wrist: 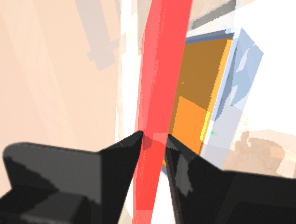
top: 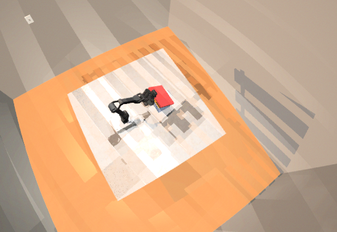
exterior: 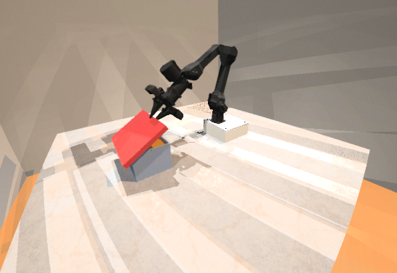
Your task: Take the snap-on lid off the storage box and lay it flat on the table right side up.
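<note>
The red lid is 70 mm ahead of my gripper tip, 40 mm below it and 10 mm to the right of it. Also, from my gripper tip: grey-blue storage box: 120 mm below, 50 mm ahead.
</note>
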